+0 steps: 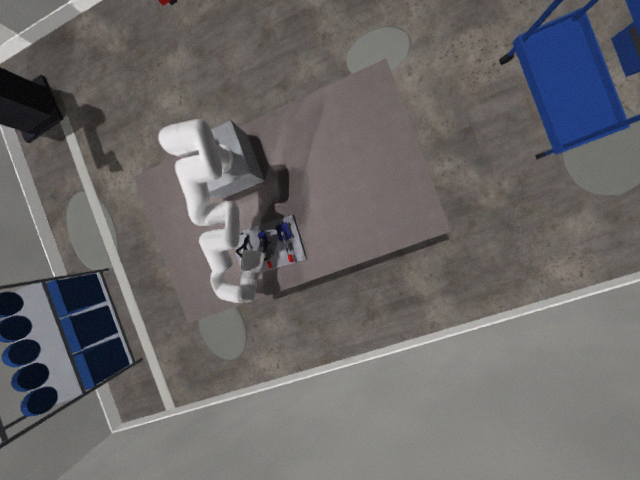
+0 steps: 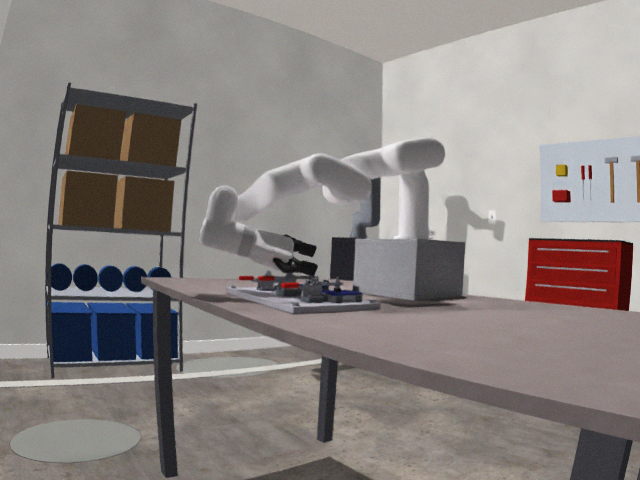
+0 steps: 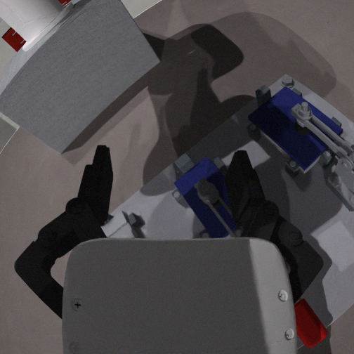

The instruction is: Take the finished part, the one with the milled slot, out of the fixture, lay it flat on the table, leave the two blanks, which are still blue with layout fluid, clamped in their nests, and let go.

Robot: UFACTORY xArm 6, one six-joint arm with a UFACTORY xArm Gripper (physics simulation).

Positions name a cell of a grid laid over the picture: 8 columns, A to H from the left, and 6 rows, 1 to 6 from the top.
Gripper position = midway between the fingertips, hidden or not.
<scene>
I see my gripper (image 2: D4), a blue blank (image 3: G3), a blue blank (image 3: E3) and a fixture plate (image 1: D4).
My gripper shows as well in image 3 (image 3: D3). The fixture plate shows as well in image 3 (image 3: G4).
</scene>
